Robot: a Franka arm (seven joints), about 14 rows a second.
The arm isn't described. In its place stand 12 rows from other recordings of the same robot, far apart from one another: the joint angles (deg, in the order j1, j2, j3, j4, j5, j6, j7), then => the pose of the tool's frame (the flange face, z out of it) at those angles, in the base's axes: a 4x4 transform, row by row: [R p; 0 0 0 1], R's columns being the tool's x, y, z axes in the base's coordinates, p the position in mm.
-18.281 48.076 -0.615 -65.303 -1.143 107.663 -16.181 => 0.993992 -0.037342 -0.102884 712.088; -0.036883 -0.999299 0.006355 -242.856; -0.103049 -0.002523 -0.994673 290.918; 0 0 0 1
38.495 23.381 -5.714 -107.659 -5.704 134.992 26.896 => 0.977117 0.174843 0.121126 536.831; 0.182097 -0.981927 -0.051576 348.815; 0.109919 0.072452 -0.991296 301.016; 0 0 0 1
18.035 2.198 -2.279 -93.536 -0.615 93.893 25.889 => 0.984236 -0.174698 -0.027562 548.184; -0.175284 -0.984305 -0.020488 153.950; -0.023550 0.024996 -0.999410 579.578; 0 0 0 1
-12.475 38.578 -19.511 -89.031 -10.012 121.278 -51.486 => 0.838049 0.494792 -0.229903 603.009; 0.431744 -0.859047 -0.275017 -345.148; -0.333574 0.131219 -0.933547 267.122; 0 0 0 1
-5.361 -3.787 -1.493 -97.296 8.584 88.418 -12.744 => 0.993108 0.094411 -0.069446 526.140; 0.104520 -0.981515 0.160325 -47.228; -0.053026 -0.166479 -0.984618 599.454; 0 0 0 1
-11.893 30.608 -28.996 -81.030 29.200 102.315 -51.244 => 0.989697 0.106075 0.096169 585.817; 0.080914 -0.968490 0.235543 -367.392; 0.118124 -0.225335 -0.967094 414.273; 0 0 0 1
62.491 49.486 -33.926 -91.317 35.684 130.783 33.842 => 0.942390 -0.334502 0.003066 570.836; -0.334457 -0.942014 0.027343 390.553; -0.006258 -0.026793 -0.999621 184.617; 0 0 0 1
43.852 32.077 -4.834 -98.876 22.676 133.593 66.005 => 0.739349 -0.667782 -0.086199 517.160; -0.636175 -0.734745 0.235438 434.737; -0.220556 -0.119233 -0.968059 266.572; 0 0 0 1
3.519 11.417 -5.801 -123.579 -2.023 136.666 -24.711 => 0.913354 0.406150 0.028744 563.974; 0.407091 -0.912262 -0.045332 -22.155; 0.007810 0.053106 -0.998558 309.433; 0 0 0 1
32.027 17.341 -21.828 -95.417 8.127 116.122 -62.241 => 0.334663 0.939126 0.077732 634.812; 0.940644 -0.337867 0.032171 145.989; 0.056476 0.062352 -0.996455 448.226; 0 0 0 1
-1.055 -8.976 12.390 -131.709 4.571 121.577 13.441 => 0.996174 -0.082591 -0.028555 475.567; -0.081749 -0.996217 0.029485 100.327; -0.030882 -0.027038 -0.999157 409.222; 0 0 0 1
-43.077 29.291 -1.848 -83.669 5.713 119.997 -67.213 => 0.931409 0.336757 0.138100 510.927; 0.344664 -0.937985 -0.037295 -497.121; 0.116976 0.082335 -0.989716 399.289; 0 0 0 1
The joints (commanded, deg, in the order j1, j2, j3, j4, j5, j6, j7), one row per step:
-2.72 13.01 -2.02 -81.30 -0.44 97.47 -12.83
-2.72 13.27 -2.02 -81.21 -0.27 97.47 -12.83
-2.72 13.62 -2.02 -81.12 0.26 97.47 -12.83
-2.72 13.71 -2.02 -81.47 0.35 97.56 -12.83
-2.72 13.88 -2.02 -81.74 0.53 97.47 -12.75
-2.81 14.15 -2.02 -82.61 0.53 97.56 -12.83
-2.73 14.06 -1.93 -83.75 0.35 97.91 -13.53
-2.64 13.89 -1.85 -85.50 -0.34 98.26 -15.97
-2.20 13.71 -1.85 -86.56 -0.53 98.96 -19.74
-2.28 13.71 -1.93 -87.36 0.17 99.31 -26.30
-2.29 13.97 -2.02 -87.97 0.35 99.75 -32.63
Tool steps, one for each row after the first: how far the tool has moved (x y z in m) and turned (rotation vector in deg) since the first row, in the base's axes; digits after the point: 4 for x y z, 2 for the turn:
0.0012 0.0002 -0.0021 0.17 0.16 -0.01
0.0028 0.0010 -0.0053 0.71 0.37 -0.05
0.0030 0.0012 -0.0091 0.82 0.71 -0.07
0.0033 0.0014 -0.0134 1.04 1.23 -0.17
0.0034 0.0004 -0.0235 1.12 2.27 -0.19
0.0024 0.0019 -0.0316 1.00 2.99 0.68
-0.0001 0.0026 -0.0438 0.40 4.32 3.35
-0.0007 0.0071 -0.0496 0.16 4.58 7.59
-0.0015 0.0066 -0.0557 0.82 4.99 13.89
-0.0010 0.0058 -0.0630 1.00 5.41 20.09

